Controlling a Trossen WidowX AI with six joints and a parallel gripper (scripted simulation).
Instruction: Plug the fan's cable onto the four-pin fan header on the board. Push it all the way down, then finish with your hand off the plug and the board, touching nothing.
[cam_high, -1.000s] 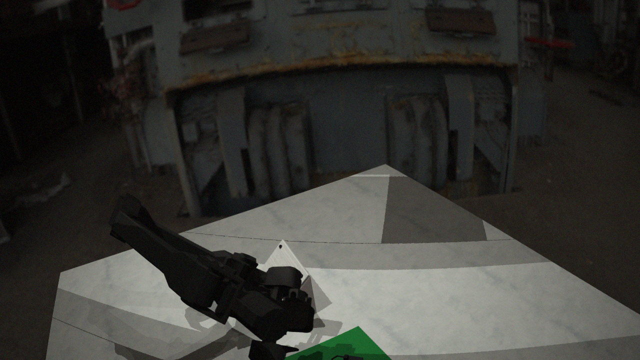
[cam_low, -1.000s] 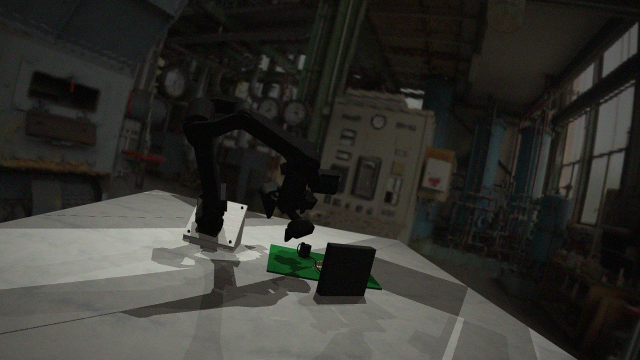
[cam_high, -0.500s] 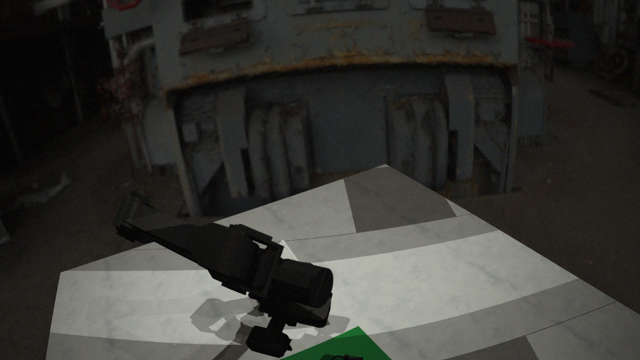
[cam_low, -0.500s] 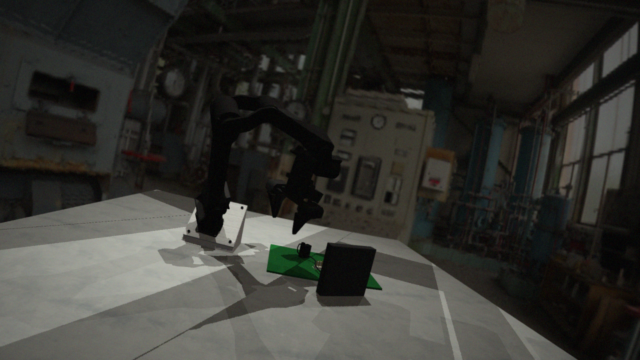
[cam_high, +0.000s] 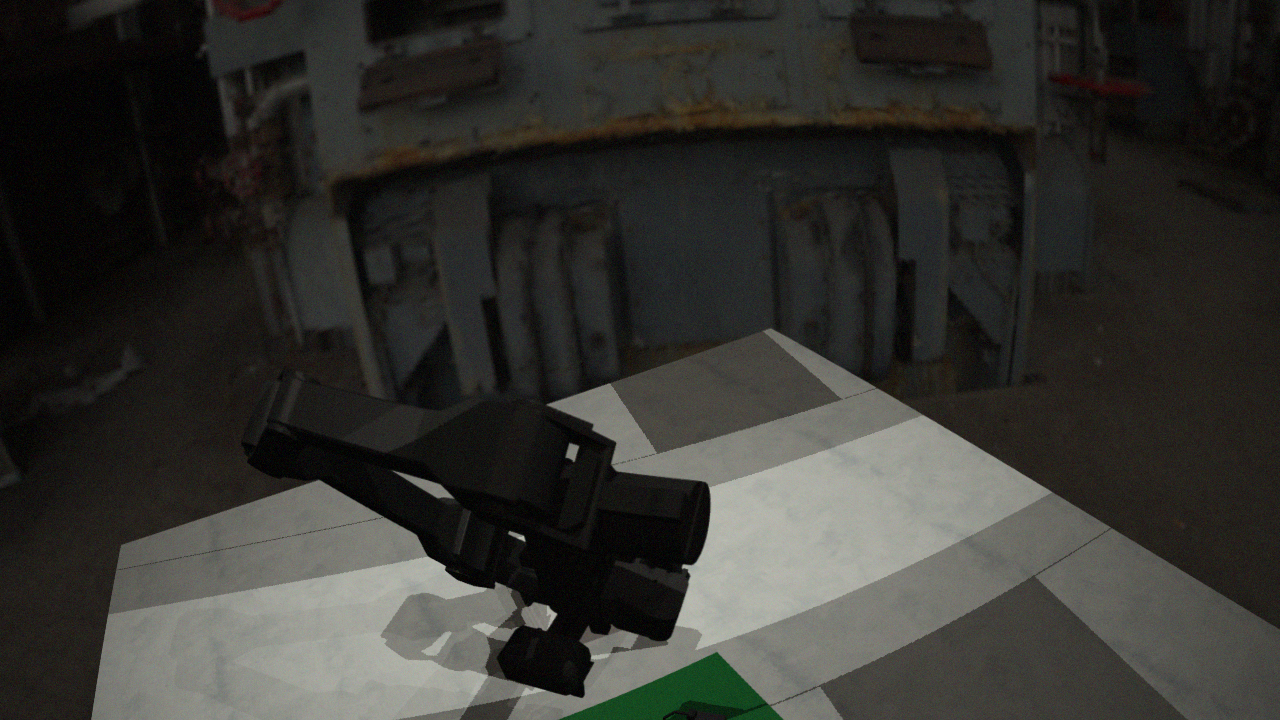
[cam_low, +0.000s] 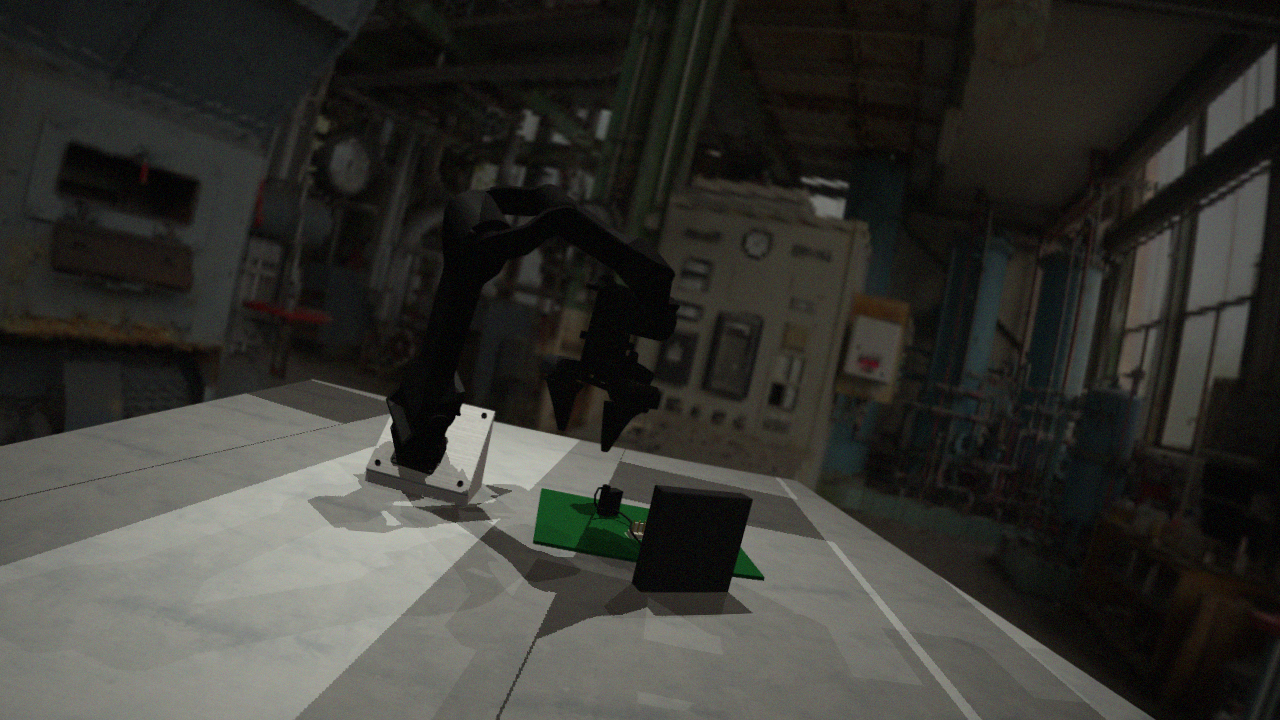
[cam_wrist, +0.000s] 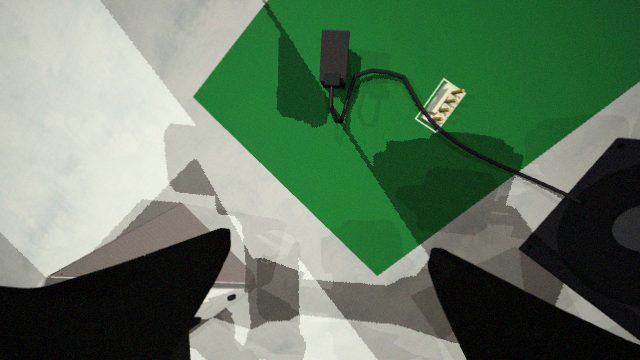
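Right now my gripper tip is 100 mm above the black plug, 70 mm to the right of it and 60 mm short of it. The rest, counted from my gripper tip: green board: 130 mm below, 110 mm ahead, 30 mm to the left; then fan header: 120 mm below, 110 mm ahead; then black fan: 150 mm ahead, 140 mm to the right, 60 mm below.
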